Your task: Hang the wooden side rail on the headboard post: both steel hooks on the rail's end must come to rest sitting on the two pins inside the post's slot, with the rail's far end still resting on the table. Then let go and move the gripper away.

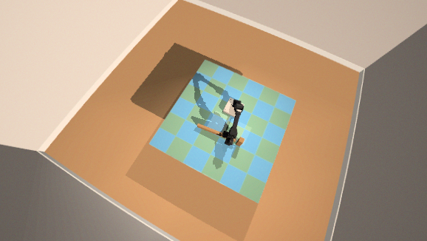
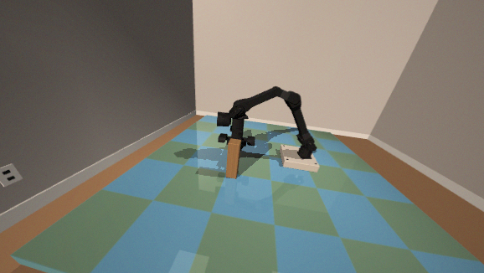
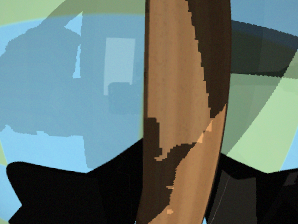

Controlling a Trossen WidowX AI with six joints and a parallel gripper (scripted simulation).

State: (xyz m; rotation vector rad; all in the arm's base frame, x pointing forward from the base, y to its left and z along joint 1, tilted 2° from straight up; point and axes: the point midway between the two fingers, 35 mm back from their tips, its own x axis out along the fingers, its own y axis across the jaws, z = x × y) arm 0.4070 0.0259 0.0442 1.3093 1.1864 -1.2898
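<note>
Right now the wooden headboard post is 11 cm to the left of my gripper tip, 4 cm above it and 2 cm ahead of it.
</note>
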